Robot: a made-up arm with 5 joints.
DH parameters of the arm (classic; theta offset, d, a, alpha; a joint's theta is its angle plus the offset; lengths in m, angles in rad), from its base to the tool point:
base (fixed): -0.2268 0 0.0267 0
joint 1: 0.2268 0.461 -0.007 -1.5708
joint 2: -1.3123 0 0.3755 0
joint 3: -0.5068 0 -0.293 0
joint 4: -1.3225 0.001 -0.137 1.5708
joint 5: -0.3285 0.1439 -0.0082 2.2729
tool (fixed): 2.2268 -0.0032 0 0
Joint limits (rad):
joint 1: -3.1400..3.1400
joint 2: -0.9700..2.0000
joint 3: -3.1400..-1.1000
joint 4: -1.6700..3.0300
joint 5: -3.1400..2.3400
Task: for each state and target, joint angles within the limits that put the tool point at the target. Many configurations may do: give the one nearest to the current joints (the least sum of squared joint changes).
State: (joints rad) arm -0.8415 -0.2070 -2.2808 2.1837 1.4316
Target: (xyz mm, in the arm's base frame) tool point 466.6 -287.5 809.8
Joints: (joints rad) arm -0.5587 0.2126 -2.1786 2.0826 1.4232
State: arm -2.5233 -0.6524 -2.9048 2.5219 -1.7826
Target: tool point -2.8 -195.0 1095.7
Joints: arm -1.7586 -0.1806 -2.7969 2.2997 -1.7493
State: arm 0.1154 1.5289 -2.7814 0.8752 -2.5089
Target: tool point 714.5 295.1 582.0
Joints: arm 0.4108 0.9144 -2.6209 1.6197 -2.5064
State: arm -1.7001 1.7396 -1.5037 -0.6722 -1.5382
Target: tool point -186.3 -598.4 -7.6
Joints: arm -1.9279 1.6978 -1.7908 -0.4778 -1.5321
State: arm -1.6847 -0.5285 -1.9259 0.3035 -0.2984
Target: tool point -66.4 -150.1 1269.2
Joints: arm -2.1861 -0.4024 -1.9185 0.3192 -0.2808
